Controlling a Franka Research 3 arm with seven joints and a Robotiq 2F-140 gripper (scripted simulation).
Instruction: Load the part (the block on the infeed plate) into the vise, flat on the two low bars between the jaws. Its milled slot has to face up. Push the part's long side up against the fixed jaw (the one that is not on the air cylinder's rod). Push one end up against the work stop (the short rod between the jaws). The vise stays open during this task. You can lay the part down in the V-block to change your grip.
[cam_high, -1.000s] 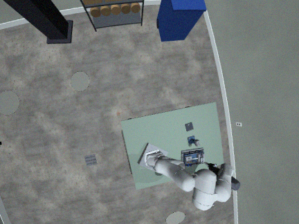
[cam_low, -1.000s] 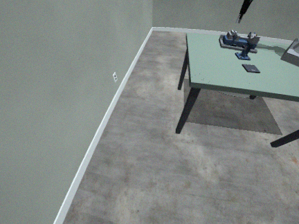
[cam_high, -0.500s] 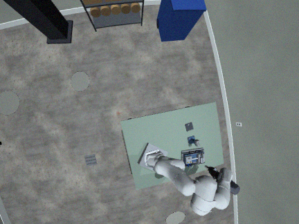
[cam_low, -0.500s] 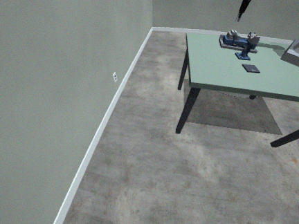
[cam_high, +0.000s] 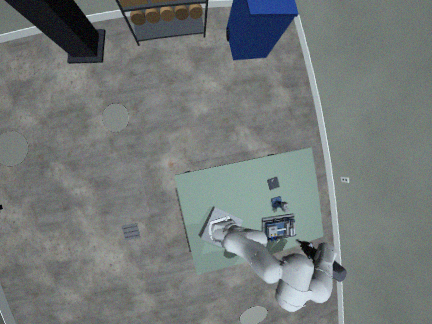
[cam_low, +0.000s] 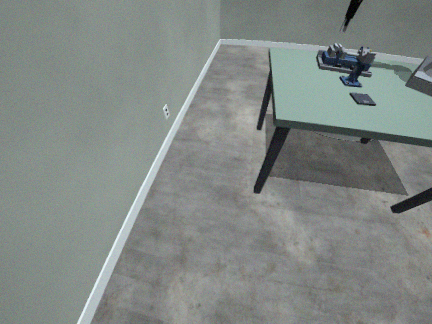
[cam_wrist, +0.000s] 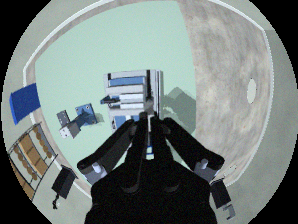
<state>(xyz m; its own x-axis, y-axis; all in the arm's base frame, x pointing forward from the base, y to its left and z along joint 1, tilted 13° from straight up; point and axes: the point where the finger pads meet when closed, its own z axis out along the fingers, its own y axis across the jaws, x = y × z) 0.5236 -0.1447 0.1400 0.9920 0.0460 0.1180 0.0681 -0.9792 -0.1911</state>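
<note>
Now: the part 100 mm below my hand and 50 mm to the left of it. The rest, counted from my hand: vise (160 mm below, 80 mm behind, 60 mm to the left).
</note>
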